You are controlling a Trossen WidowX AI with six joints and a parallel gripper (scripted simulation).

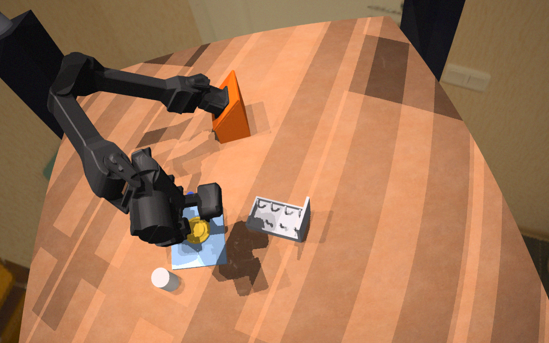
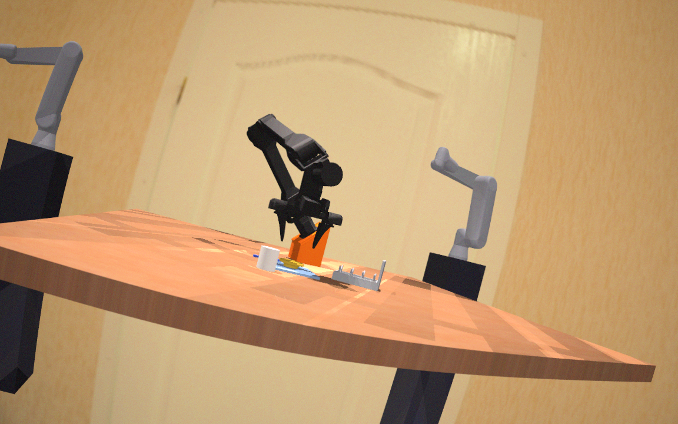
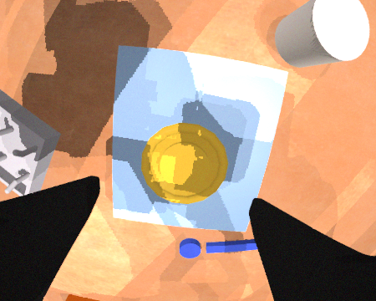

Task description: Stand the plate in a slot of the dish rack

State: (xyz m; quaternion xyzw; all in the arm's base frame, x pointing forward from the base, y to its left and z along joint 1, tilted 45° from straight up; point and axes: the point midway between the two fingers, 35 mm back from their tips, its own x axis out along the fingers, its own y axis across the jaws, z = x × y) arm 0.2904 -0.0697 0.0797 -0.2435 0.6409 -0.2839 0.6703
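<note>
Now: the yellow plate 50 mm below my gripper tip. The rest, counted from my gripper tip: blue spoon 100 mm behind, 60 mm below, 40 mm to the right; then grey dish rack 180 mm to the left, 40 mm below, 10 mm ahead; then white cup 100 mm ahead, 90 mm to the right, 40 mm below.
</note>
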